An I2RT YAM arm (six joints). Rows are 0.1 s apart.
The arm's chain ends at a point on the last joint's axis. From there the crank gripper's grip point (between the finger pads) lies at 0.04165 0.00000 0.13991 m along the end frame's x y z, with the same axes.
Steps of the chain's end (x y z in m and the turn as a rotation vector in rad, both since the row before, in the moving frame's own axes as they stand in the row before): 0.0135 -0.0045 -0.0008 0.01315 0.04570 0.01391; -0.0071 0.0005 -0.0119 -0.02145 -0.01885 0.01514; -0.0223 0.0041 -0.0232 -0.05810 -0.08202 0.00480; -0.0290 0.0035 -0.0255 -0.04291 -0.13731 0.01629; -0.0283 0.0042 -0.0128 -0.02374 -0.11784 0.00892; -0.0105 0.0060 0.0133 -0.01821 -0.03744 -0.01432
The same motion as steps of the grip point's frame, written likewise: 0.0199 -0.0057 -0.0029 0.01315 0.04570 0.01391; -0.0098 0.0041 -0.0112 -0.02145 -0.01885 0.01514; -0.0339 0.0125 -0.0205 -0.05810 -0.08202 0.00480; -0.0486 0.0101 -0.0213 -0.04291 -0.13731 0.01629; -0.0451 0.0079 -0.0089 -0.02374 -0.11784 0.00892; -0.0158 0.0080 0.0147 -0.01821 -0.03744 -0.01432
